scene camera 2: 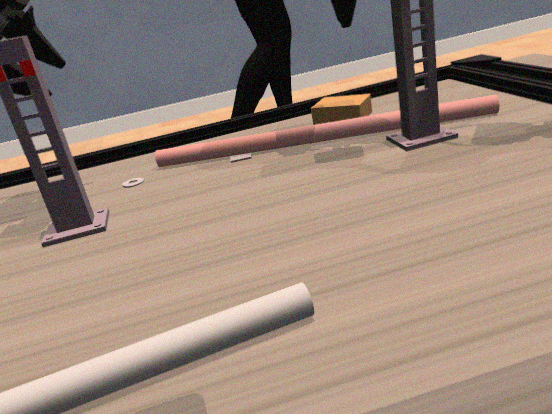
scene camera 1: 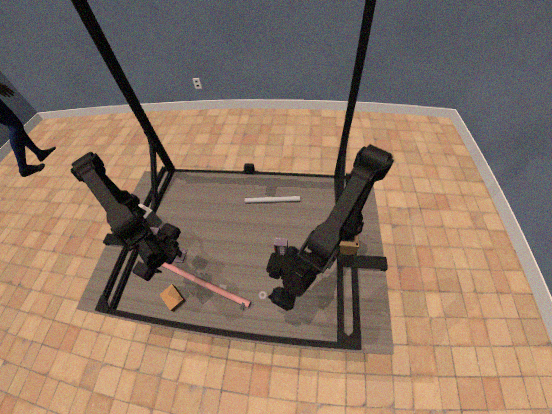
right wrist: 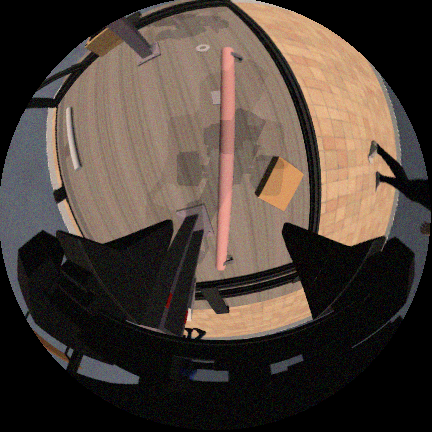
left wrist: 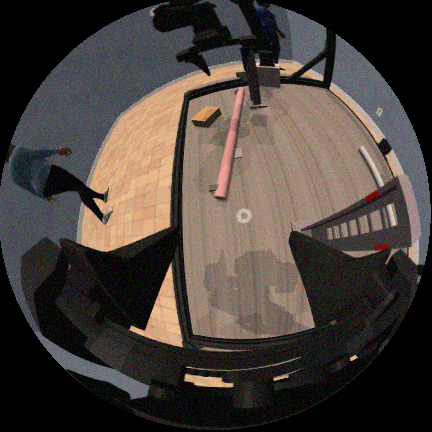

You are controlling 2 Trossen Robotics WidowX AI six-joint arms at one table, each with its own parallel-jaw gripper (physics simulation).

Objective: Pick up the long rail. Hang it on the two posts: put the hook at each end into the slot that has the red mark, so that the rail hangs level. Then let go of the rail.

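Frame: origin at the left arm's base, x ahead, y left, z up, level; centimetres.
Seen in the pictures: left gripper, fingertip midpoint: (scene camera 2: 57, 80) (scene camera 1: 273, 284) (left wrist: 236, 234); right gripper, fingertip midpoint: (scene camera 2: 344, 24) (right wrist: 229, 227) (left wrist: 226, 72); left arm's base, link origin: (scene camera 1: 345, 233); right arm's base, link origin: (left wrist: 266, 64).
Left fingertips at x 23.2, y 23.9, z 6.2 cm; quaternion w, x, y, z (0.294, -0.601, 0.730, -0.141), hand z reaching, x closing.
Offsets run from my left fingertips to a thing's middle. "pt": to the spot under its first point.
The long pink rail {dz -14.5, dx +32.4, dy -1.0 cm} (scene camera 1: 207, 286) (scene camera 2: 300, 134) (left wrist: 230, 150) (right wrist: 227, 170) lies on the table, with a small dark hook {pt dz -13.7, dx +11.6, dy +5.6 cm} (right wrist: 236, 56) near one end and another hook {pt dz -14.0, dx +53.5, dy -5.2 cm} (right wrist: 228, 259) near the other. One grey slotted post {dz -4.8, dx -0.9, dy -12.0 cm} (scene camera 1: 281, 245) (scene camera 2: 75, 200) (left wrist: 345, 214) stands by my left gripper; red marks show near its top. The other post {dz -4.8, dx +43.4, dy -10.3 cm} (scene camera 2: 420, 110) (left wrist: 252, 80) (right wrist: 187, 280) stands close to the rail and also has red marks. My left gripper (scene camera 1: 274, 282) (left wrist: 236, 234) is open and empty above the table. My right gripper (scene camera 1: 167, 260) (right wrist: 229, 227) is open and empty above the rail.
An orange block {dz -14.1, dx +38.4, dy +7.1 cm} (scene camera 1: 172, 297) (scene camera 2: 341, 109) (left wrist: 206, 117) (right wrist: 281, 184) lies beside the rail. A white rod {dz -14.3, dx +8.0, dy -42.1 cm} (scene camera 1: 272, 199) (scene camera 2: 165, 345) (right wrist: 73, 137) lies on the far side in scene camera 1. A small pale ring {dz -15.5, dx +5.0, dy +0.2 cm} (scene camera 1: 258, 295) lies past the rail's end. Black frame bars border the table.
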